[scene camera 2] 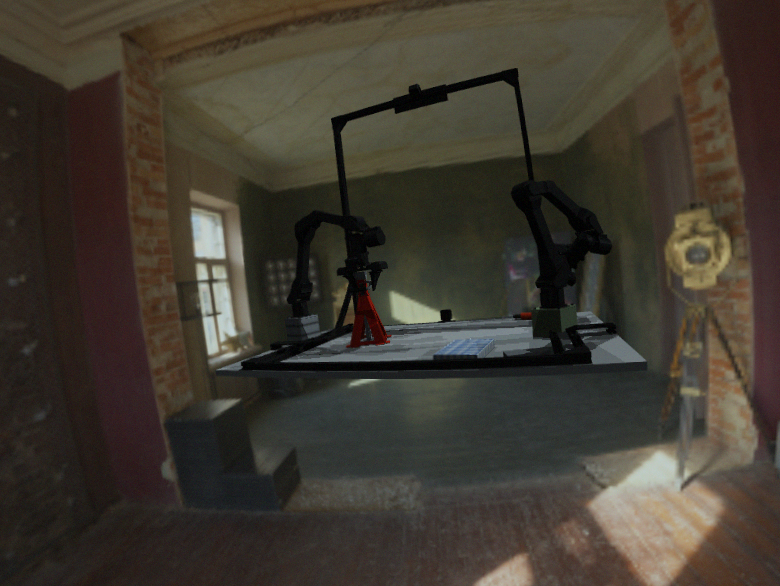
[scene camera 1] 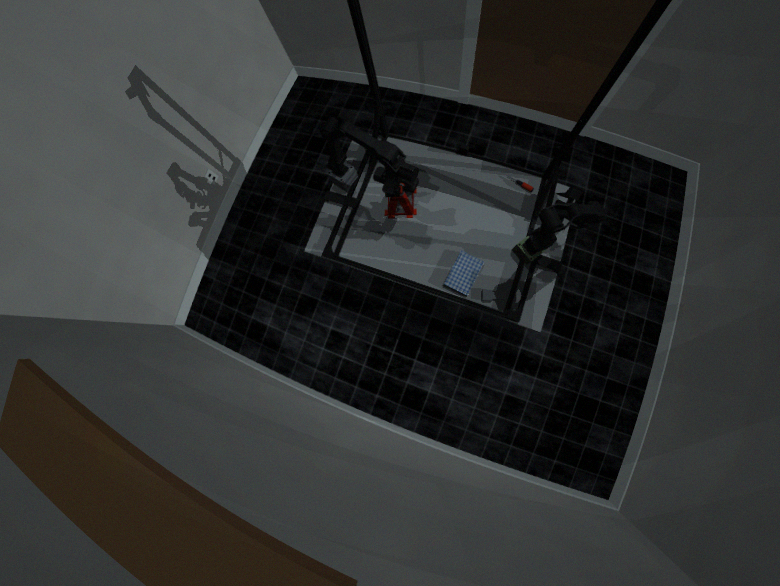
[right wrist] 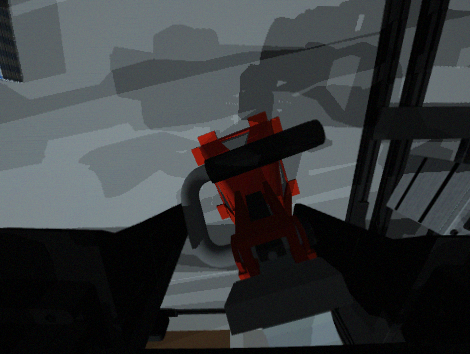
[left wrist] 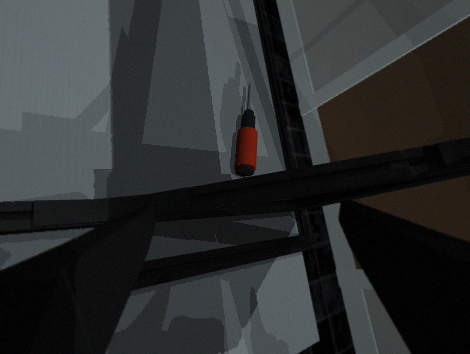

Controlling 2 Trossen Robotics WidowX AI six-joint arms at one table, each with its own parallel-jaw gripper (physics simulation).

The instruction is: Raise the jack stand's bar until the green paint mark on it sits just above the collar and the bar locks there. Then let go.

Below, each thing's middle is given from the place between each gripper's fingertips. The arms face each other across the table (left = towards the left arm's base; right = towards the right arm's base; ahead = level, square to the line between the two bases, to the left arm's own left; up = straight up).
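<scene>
Positions from my right hand: stopper handle (right wrist: pixel 308 135), 2 cm above and 2 cm ahead; jack stand bar (right wrist: pixel 287 300), 5 cm below, 2 cm behind and 2 cm to the right; blue checkered block (scene camera 1: pixel 466 268), 18 cm below, 19 cm ahead and 41 cm to the left; red-handled screwdriver (left wrist: pixel 246 152), 18 cm below, 35 cm behind and 49 cm to the left.
Positions from my left hand: red-handled screwdriver, 140 mm below, 120 mm behind and 150 mm to the right; blue checkered block, 140 mm below, 420 mm ahead and 230 mm to the right; jack stand bar, 20 mm below, 200 mm ahead and 660 mm to the right; stopper handle, 50 mm above, 250 mm ahead and 640 mm to the right.
</scene>
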